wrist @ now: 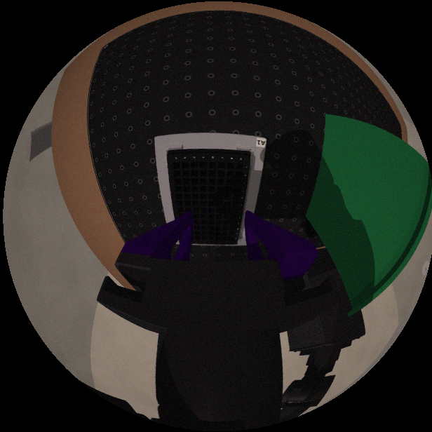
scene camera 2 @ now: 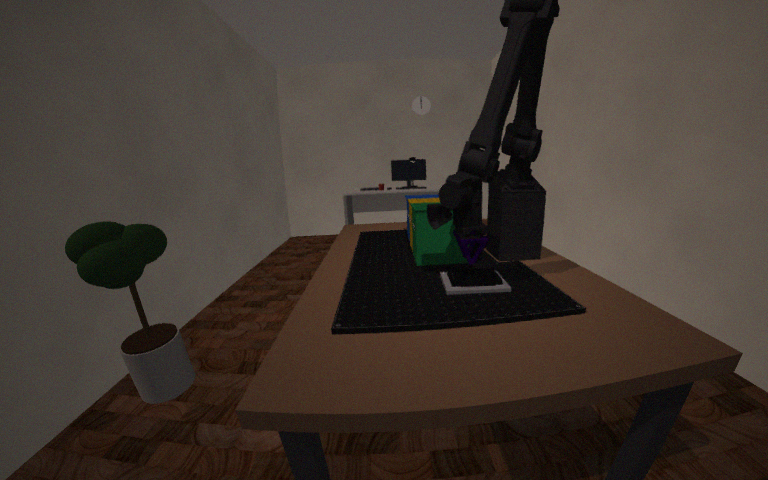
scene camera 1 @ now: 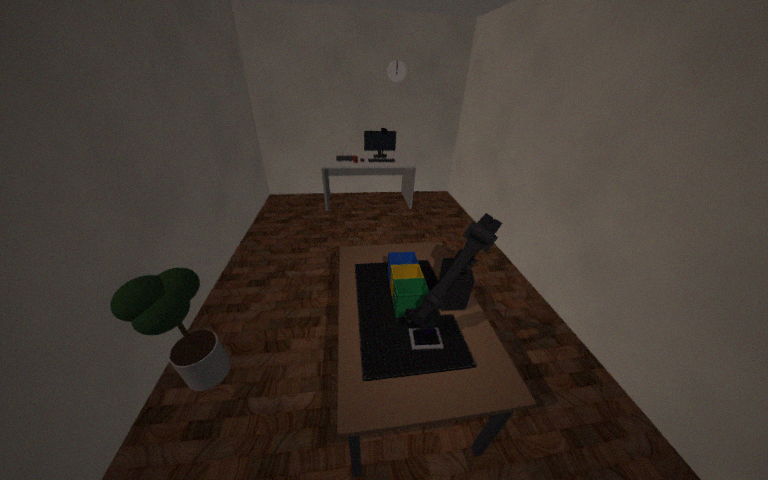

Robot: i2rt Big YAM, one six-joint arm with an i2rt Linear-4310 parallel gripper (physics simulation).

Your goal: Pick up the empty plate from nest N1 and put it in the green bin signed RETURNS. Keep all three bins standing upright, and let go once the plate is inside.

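Frame: origin at the arm's base, x down, y right, z back, level; millimetres.
Where they show: gripper, fingertip midpoint: (scene camera 2: 469, 261) (scene camera 1: 424, 330); arm's base at its link origin: (scene camera 2: 515, 180).
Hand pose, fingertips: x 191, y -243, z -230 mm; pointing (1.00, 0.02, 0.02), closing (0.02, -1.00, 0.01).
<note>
Each offset is from my fingertips to the centre of the thing. Level surfaces: height alone.
The black grid-patterned plate {dx +40, dy -12, dz +12 mm} (scene camera 1: 428, 338) (scene camera 2: 475, 277) (wrist: 210, 192) lies flat inside the pale rectangular nest {dx +52, dy -12, dz +12 mm} (scene camera 1: 425, 346) (scene camera 2: 478, 290) (wrist: 210, 138). My gripper (scene camera 1: 425, 329) (scene camera 2: 472, 262) (wrist: 218, 216) is partly open, with nothing between its purple fingers. It points down above the end of the plate nearest the arm; in the wrist view its tips stand near the plate's two long sides. The exact height is hard to tell. The green bin {dx -30, dy +203, dz -41 mm} (scene camera 1: 408, 288) (scene camera 2: 433, 243) (wrist: 375, 165) stands upright beside the nest. Its RETURNS sign does not show.
A yellow bin {dx -30, dy +334, dz -44 mm} (scene camera 1: 406, 271) and a blue bin {dx -30, dy +465, dz -46 mm} (scene camera 1: 402, 258) stand upright in a row behind the green one. All stand on a black perforated mat {dx +59 mm} (scene camera 1: 390, 356) (scene camera 2: 390, 300) (wrist: 200, 55) on the wooden table {dx +72 mm} (scene camera 1: 390, 401) (scene camera 2: 453, 367). The arm's base (scene camera 2: 515, 223) is at the right.
</note>
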